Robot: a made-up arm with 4 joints.
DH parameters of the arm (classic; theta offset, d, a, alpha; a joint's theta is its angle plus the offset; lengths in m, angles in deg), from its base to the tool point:
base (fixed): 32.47 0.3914 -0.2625 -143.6
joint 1: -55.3 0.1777 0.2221 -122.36
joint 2: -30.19 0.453 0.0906 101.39
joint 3: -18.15 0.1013 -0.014 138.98
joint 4: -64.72 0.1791 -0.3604 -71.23
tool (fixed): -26.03 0.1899 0 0
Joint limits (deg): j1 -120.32..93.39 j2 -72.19..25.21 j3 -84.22..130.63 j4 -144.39..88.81
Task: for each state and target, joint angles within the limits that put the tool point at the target. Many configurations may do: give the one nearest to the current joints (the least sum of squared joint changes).
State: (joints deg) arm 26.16 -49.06 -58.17 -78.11
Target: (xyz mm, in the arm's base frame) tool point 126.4 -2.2 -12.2
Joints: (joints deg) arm 69.75 -58.45 -41.44 -99.94
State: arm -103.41 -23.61 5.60 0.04
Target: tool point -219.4 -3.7 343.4
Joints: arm -107.37 2.85 -16.94 13.34
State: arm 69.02 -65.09 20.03 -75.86
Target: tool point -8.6 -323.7 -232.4
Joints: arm 93.39 -68.11 -26.04 -118.28
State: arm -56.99 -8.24 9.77 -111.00
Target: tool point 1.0 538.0 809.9
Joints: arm -27.20 -4.77 18.81 -125.32
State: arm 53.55 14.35 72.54 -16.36
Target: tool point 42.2 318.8 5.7
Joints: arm 23.86 -20.92 59.71 -1.04
